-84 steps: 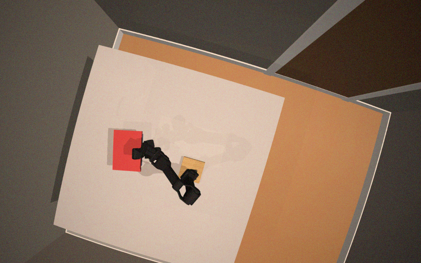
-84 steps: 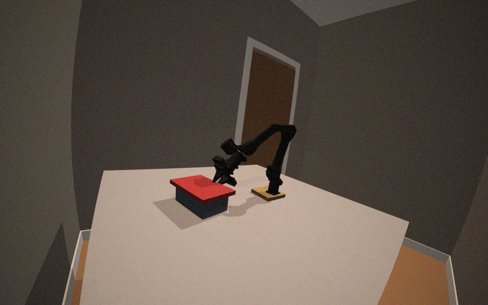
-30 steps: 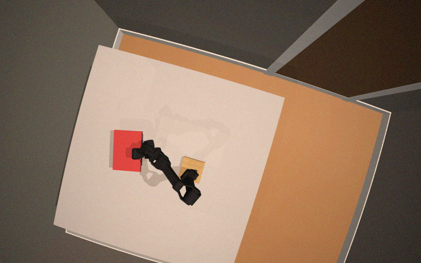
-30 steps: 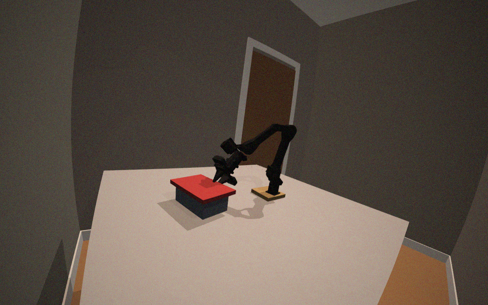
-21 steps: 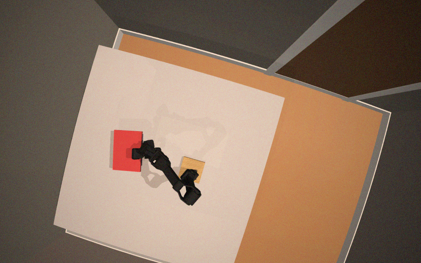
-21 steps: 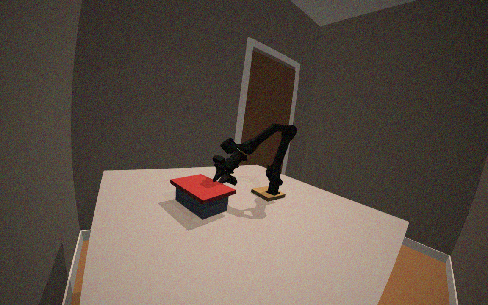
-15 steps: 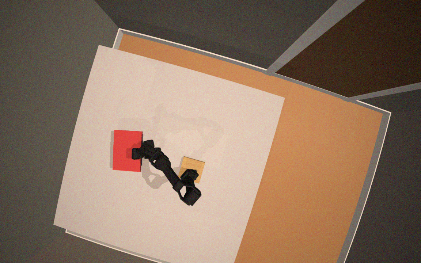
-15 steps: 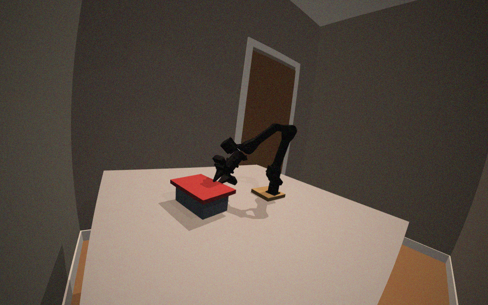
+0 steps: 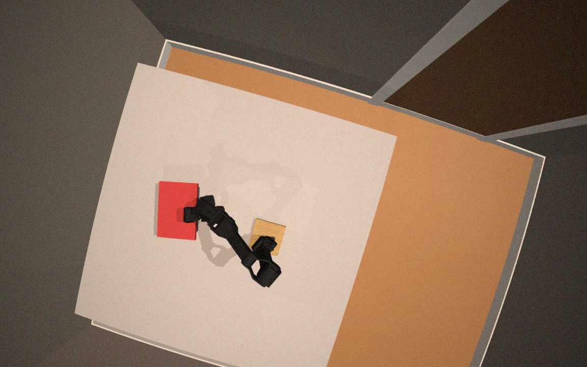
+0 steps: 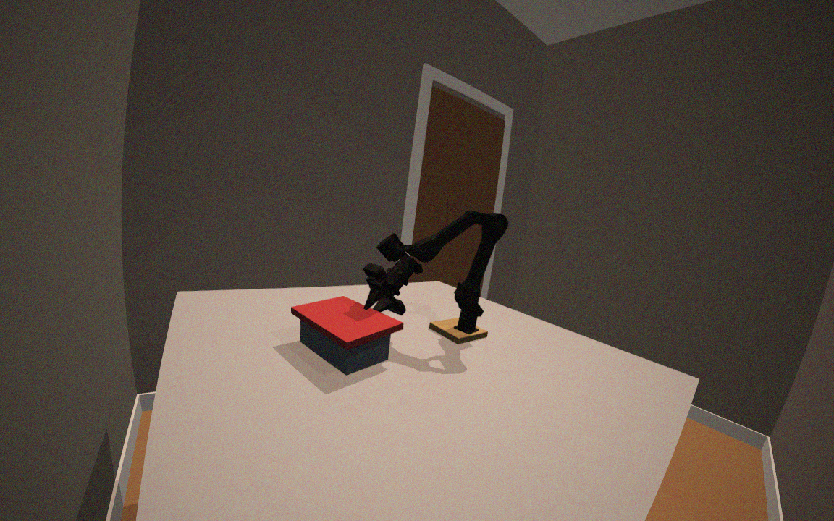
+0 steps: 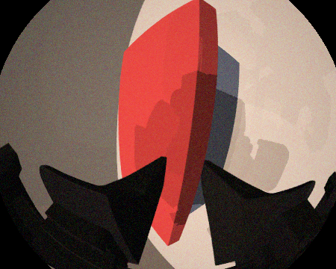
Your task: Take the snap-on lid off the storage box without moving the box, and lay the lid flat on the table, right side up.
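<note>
The red lid lies 8 cm ahead of my gripper tip. From my gripper tip the other things lie so: dark blue storage box (8 cm ahead, 5 cm below).
</note>
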